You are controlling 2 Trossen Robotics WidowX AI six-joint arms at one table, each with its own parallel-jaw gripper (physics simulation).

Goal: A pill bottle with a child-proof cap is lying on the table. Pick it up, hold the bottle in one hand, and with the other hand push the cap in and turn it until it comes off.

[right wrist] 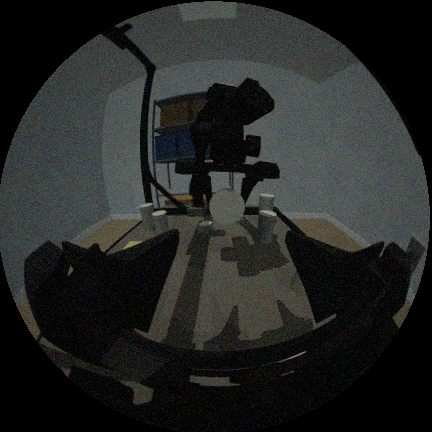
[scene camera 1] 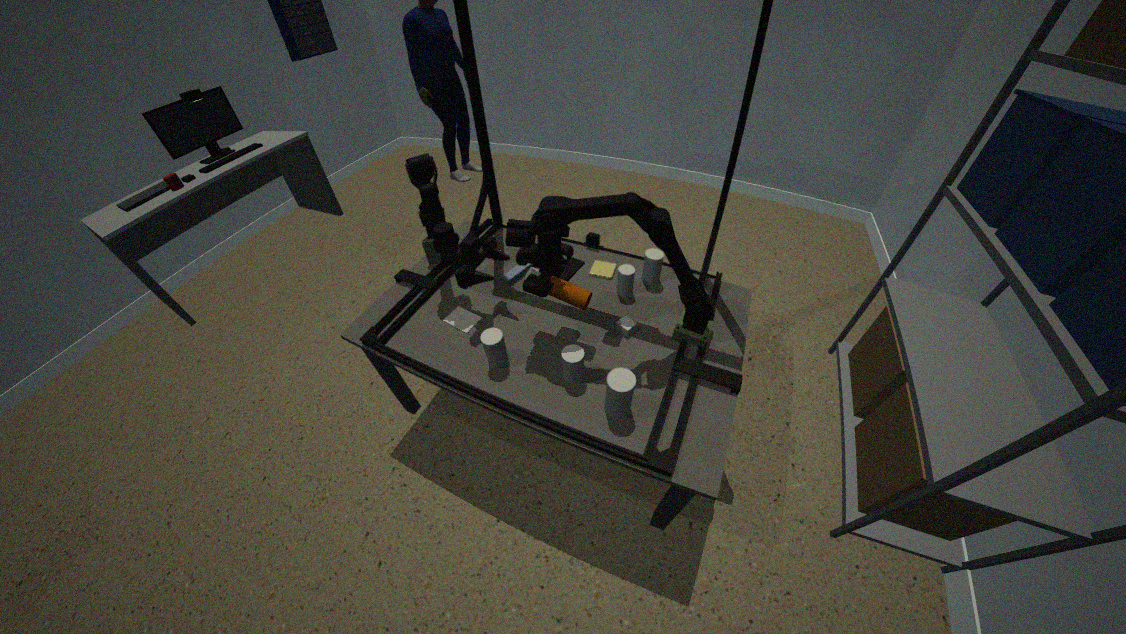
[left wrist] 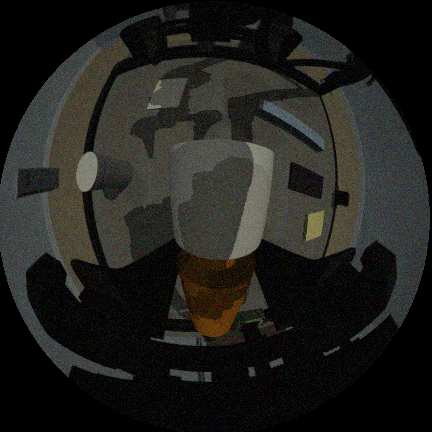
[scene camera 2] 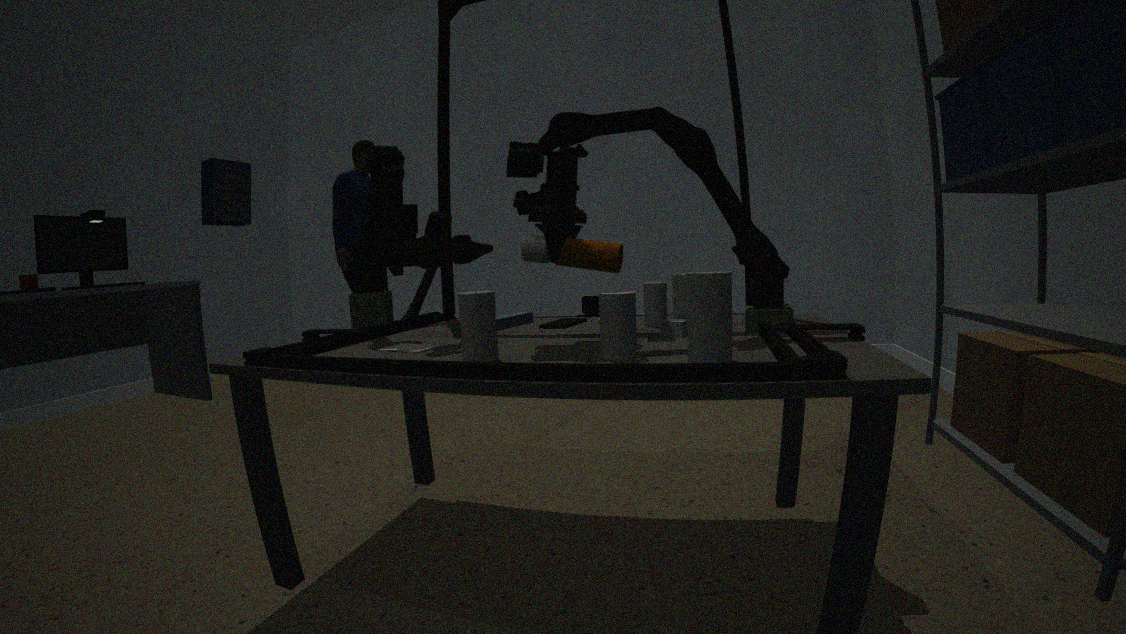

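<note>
The orange pill bottle (scene camera 1: 570, 292) (scene camera 2: 592, 255) (left wrist: 215, 305) is held nearly level above the table, its white cap (scene camera 2: 535, 249) (left wrist: 220, 200) (right wrist: 226, 206) pointing to picture left in scene camera 2, towards the right gripper. My left gripper (scene camera 2: 559, 248) (left wrist: 214, 240) points down and is shut on the bottle's body just behind the cap. My right gripper (scene camera 2: 477, 248) (right wrist: 234, 235) is open and empty, lying about level at picture left of the cap, a gap apart. In the right wrist view the cap's round face shows beyond and between its fingertips. In scene camera 1 the cap is hard to make out.
White cylinders (scene camera 1: 492, 338) (scene camera 1: 572, 358) (scene camera 1: 620, 381) (scene camera 1: 625, 271) (scene camera 1: 653, 258) stand on the table. A small white block (scene camera 1: 626, 324), a yellow pad (scene camera 1: 602, 270), a white sheet (scene camera 1: 459, 319), a dark flat slab (left wrist: 306, 180) and a blue strip (left wrist: 292, 124) lie there too. Frame posts (scene camera 1: 736, 141) rise behind.
</note>
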